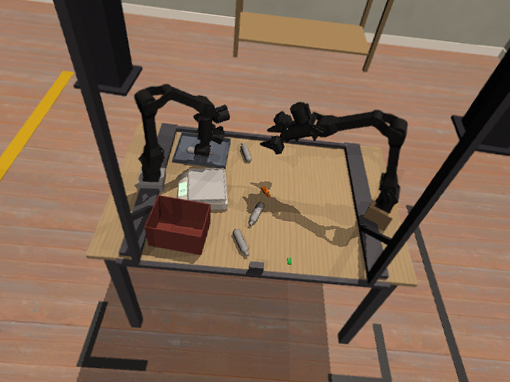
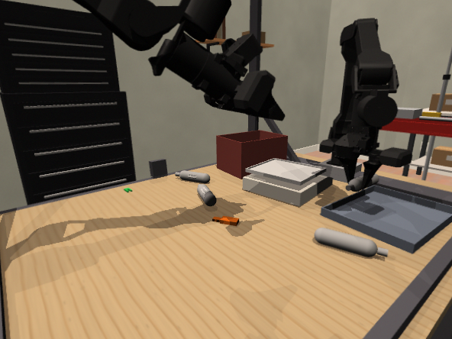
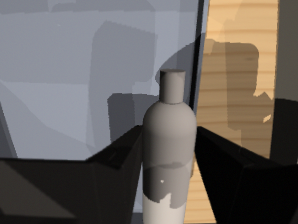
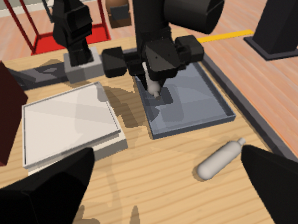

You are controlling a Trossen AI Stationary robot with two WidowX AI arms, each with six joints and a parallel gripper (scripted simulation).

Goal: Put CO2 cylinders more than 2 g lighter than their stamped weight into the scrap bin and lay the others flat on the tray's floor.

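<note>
My left hand is 7 cm short of the grey tray, 3 cm to the right of it and 9 cm above it. Round my left hand: small orange piece (13 cm behind, 30 cm to the right, 9 cm below); small green piece (45 cm behind, 41 cm to the right, 9 cm below); red scrap bin (40 cm behind, 1 cm to the left, 6 cm below).
</note>
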